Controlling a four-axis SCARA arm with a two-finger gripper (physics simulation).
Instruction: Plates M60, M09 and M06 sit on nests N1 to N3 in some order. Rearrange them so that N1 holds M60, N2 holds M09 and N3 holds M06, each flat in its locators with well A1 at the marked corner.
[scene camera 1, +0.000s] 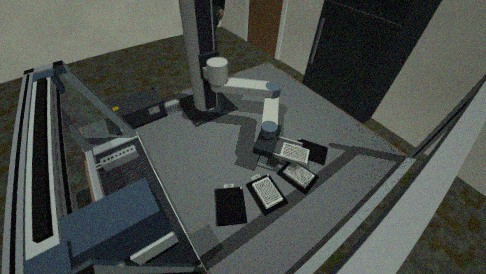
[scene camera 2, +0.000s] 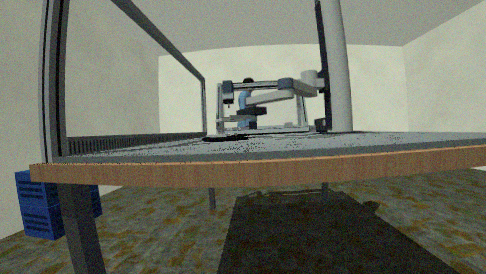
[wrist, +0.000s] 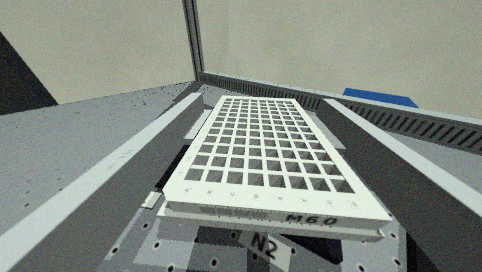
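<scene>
My gripper (wrist: 259, 107). Plate M60 (wrist: 261, 164). Black N3 nest (scene camera 1: 230, 205).
</scene>
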